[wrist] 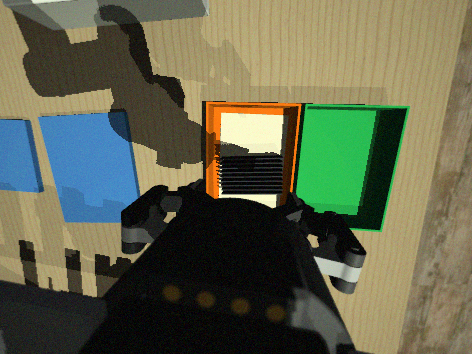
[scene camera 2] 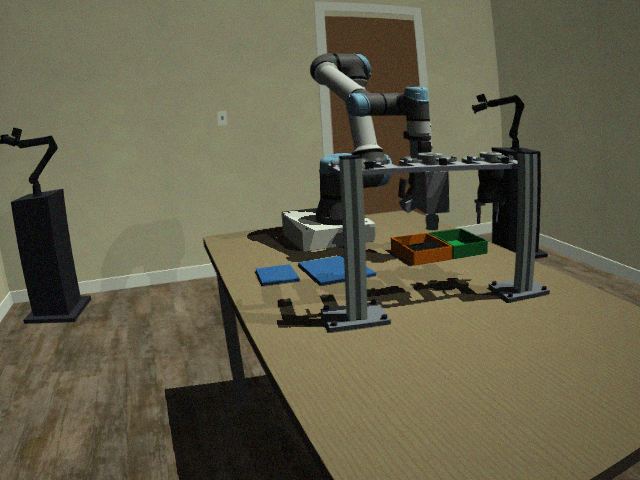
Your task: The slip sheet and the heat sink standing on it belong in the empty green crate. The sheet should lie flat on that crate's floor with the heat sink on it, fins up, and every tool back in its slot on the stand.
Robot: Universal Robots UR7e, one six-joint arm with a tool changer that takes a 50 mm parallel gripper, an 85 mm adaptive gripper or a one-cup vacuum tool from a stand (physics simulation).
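Frame: origin at the arm's base, x back, y right, z up, level; centimetres.
Seen in the pictures: arm's base at its link origin: (scene camera 2: 337, 218).
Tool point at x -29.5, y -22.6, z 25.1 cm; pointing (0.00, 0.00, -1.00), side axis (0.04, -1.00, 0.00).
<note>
Pixels of each thing's top centre, then the offset from my tool point to it.
- black heat sink at its top centre: (wrist: 251, 176) (scene camera 2: 424, 245) dy -0.4, dx -0.7, dz -28.9 cm
- cream slip sheet at its top centre: (wrist: 251, 162) dy +0.1, dx +1.1, dz -31.9 cm
- orange crate at its top centre: (wrist: 296, 168) (scene camera 2: 439, 239) dy -6.8, dx +2.0, dz -28.2 cm
- vacuum tool at its top centre: (scene camera 2: 426, 152) dy +8.9, dx -31.8, dz +4.0 cm
- parallel gripper tool at its top centre: (scene camera 2: 489, 151) dy -10.1, dx -30.9, dz +4.0 cm
- large blue plate at its top centre: (wrist: 91, 172) (scene camera 2: 335, 267) dy +29.1, dx -6.0, dz -31.4 cm
- small blue plate at its top centre: (scene camera 2: 276, 273) (wrist: 7, 156) dy +46.5, dx -6.2, dz -31.4 cm
The black heat sink (scene camera 2: 427, 245) (wrist: 251, 174) stands fins up on the cream slip sheet (wrist: 251, 132) inside the orange crate (scene camera 2: 435, 254) (wrist: 212, 122). The green crate (scene camera 2: 469, 250) (wrist: 392, 150) is empty and stands against the orange crate's side. My adaptive gripper (wrist: 245, 196) is open and empty, pointing down above the orange crate; its body hides the crate's near end in the wrist view. In scene camera 2 it is mostly hidden behind the tool stand (scene camera 2: 354, 232). The vacuum tool (scene camera 2: 433, 191) and the parallel gripper tool (scene camera 2: 490, 187) hang in the stand.
A large blue plate (scene camera 2: 323, 269) (wrist: 90, 165) and a small blue plate (scene camera 2: 277, 274) (wrist: 17, 155) lie left of the crates. The robot's white base (scene camera 2: 305, 232) stands behind them. The stand's two posts and its top plate (scene camera 2: 454, 165) rise in front of the crates.
</note>
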